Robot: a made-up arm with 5 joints.
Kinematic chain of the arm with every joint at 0, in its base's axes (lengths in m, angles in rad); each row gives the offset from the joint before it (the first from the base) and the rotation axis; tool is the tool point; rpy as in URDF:
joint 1: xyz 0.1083 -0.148 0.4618 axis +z
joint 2: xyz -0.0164 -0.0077 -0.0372 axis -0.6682 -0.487 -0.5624
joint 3: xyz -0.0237 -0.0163 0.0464 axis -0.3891 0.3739 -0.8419
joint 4: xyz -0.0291 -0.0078 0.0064 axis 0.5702 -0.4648 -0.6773
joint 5: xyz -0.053 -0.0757 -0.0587 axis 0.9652 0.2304 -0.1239
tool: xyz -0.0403 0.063 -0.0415 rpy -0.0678 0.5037 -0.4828
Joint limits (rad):
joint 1: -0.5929..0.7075
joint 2: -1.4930..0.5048
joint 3: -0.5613..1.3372
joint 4: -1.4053..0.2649
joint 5: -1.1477..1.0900
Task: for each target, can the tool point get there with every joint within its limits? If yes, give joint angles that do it. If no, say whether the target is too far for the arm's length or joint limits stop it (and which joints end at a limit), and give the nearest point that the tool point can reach.
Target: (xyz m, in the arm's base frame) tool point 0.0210 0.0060 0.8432
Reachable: no: too far | nearest point -0.0216 -0.0700 0.5886 | short by 0.269 m
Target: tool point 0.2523 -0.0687 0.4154
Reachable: no: joint limits stop it (at a limit: joint 1, joint 3, joint 4, joint 5) | nearest point 0.2712 -0.1675 0.3212 | short by 0.138 m
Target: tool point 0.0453 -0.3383 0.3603
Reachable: yes | joints 0.1042 -0.1771 -0.2813 -0.6088 -0.8498
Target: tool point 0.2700 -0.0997 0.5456
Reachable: no: joint limits stop it (at a limit: joint 1, joint 2, joint 3, joint 4, joint 5) | nearest point 0.2263 -0.1757 0.5087 | short by 0.095 m
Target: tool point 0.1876 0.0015 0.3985
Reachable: no: joint limits stop it (at a limit: joint 1, joint 2, joint 3, joint 4) | nearest point 0.1096 -0.0298 0.4124 | short by 0.085 m
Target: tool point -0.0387 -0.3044 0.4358
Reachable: yes | joints 0.1254 -0.7695 0.5375 -0.3037 -0.4456
